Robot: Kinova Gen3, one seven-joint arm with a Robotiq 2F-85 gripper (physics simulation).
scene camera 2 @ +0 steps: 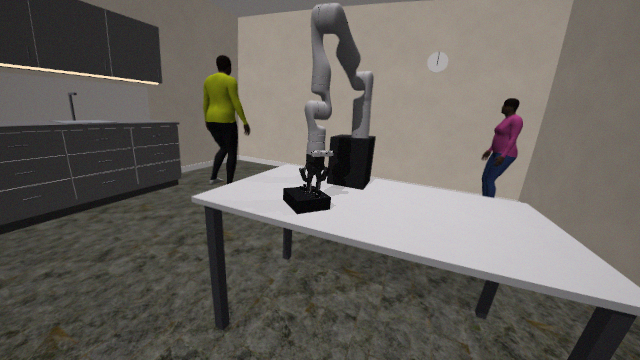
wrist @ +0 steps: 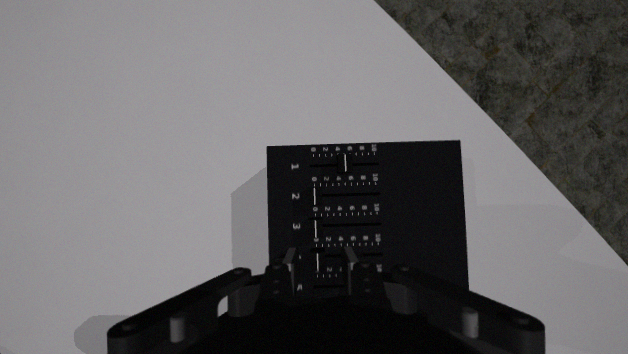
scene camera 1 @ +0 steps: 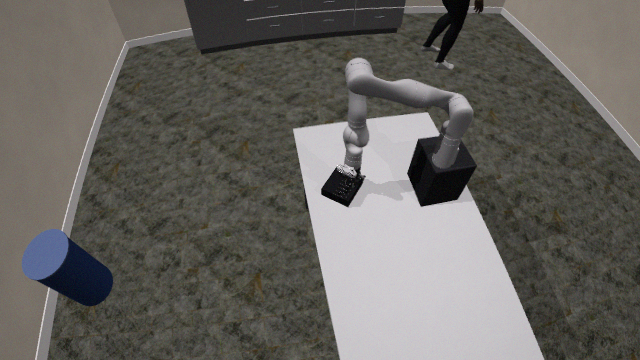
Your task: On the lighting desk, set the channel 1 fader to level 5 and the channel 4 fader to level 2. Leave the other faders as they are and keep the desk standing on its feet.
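Places are measured from the arm's base along level axes (x ahead, y left, z up), in millimetres.
Where they show: gripper, fingertip midpoint: (scene camera 2: pixel 313 191) (wrist: pixel 320 260) (scene camera 1: pixel 349 184); arm's base, link origin: (scene camera 2: pixel 360 137) (scene camera 1: pixel 441 160).
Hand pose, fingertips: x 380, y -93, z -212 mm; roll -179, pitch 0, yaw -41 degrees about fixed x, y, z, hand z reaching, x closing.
Note:
Things, the pixels of their centre, and the offset from my fingertips. Level surfaces: height alone.
- black lighting desk, body centre: (wrist: pixel 362 244) (scene camera 2: pixel 306 197) (scene camera 1: pixel 342 185) dz -23, dx +30, dy -19 mm
- channel 1 fader, body centre: (wrist: pixel 344 163) dz +5, dx +59, dy +40 mm
- channel 4 fader, body centre: (wrist: pixel 317 259) dz +5, dx +0, dy +3 mm
- channel 2 fader, body centre: (wrist: pixel 314 195) dz +5, dx +28, dy +37 mm
- channel 3 fader, body centre: (wrist: pixel 315 227) dz +5, dx +14, dy +20 mm
- white table, surface height: dz -57 mm
The black lighting desk (scene camera 1: pixel 341 193) (scene camera 2: pixel 306 203) (wrist: pixel 425 210) rests flat on the table. In the wrist view, the channel 1 fader (wrist: pixel 345 163) stands at about 5, midway between the 4 and 6 marks. The channel 4 fader (wrist: pixel 317 262) stands at about 0. The channel 2 fader (wrist: pixel 314 196) and channel 3 fader (wrist: pixel 315 229) are also at 0. The channel 5 fader's knob cannot be made out near the fingers. My gripper (scene camera 2: pixel 314 190) (wrist: pixel 320 260) is partly open and points down at the desk, its fingers on either side of the channel 4 fader, holding nothing.
The white table (scene camera 1: pixel 400 260) (scene camera 2: pixel 425 225) (wrist: pixel 150 100) carries the desk and the arm's black base block (scene camera 1: pixel 440 180) (scene camera 2: pixel 350 162). The table's edge runs close to the desk. A blue cylinder (scene camera 1: pixel 75 272) and people stand away from the table.

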